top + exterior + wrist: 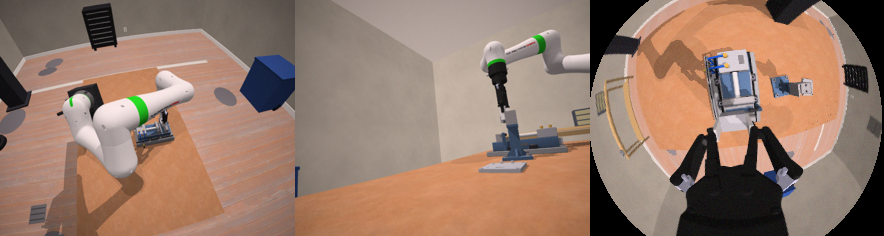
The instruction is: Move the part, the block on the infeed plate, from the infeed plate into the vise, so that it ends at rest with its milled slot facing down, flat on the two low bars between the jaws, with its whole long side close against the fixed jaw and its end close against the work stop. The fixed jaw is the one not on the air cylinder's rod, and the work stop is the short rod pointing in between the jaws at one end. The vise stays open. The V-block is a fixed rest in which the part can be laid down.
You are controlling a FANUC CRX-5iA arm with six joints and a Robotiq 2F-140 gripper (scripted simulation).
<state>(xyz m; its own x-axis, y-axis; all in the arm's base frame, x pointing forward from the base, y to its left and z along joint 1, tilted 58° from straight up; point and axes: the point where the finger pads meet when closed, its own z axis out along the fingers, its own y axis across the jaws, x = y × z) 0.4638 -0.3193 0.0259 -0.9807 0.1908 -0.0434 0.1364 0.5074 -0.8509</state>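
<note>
My hand is 15 cm above the vise base, 6 cm past it and 3 cm to the right of it. Also, from my hand: part: 3 cm below; then air cylinder: 16 cm behind, 11 cm below, 4 cm to the left.
</note>
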